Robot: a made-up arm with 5 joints.
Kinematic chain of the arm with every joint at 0, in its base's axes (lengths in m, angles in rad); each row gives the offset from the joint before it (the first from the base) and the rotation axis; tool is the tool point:
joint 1: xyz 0 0 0.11 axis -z
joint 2: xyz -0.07 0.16 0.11 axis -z
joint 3: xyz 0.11 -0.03 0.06 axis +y
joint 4: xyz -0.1 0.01 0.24 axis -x
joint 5: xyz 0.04 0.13 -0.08 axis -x
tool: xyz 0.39 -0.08 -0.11
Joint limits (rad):
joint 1: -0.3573..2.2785
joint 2: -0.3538..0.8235
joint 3: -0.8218..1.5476
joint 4: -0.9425..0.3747
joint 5: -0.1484..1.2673
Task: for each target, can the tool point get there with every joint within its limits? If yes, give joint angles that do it. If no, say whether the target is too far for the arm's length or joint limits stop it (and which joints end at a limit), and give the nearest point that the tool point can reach.
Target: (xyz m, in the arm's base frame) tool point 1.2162 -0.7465 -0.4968
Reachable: no: too far | nearest point 0.4501 -0.2762 0.0437 | short by 1.049 m
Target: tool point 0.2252 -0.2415 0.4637
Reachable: yes | joints 1.0085 0.4531 -0.3110 -0.3860 0.1038
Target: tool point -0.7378 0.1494 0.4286
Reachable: no: joint limits stop it (at a limit: joint 1, joint 2, joint 4, joint 5) | nearest point -0.3259 -0.0380 0.3522 | short by 0.459 m
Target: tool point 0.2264 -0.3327 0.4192
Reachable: yes | joints 1.2823 0.0906 0.0961 -0.4122 1.0002
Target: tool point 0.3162 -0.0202 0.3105
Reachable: yes | joints -0.1574 0.5651 0.0727 0.0654 0.0820
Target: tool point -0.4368 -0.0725 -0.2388
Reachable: no: joint limits stop it (at a limit: joint 1, joint 2, joint 4, joint 5) | nearest point -0.2156 -0.0762 -0.0069 | short by 0.321 m
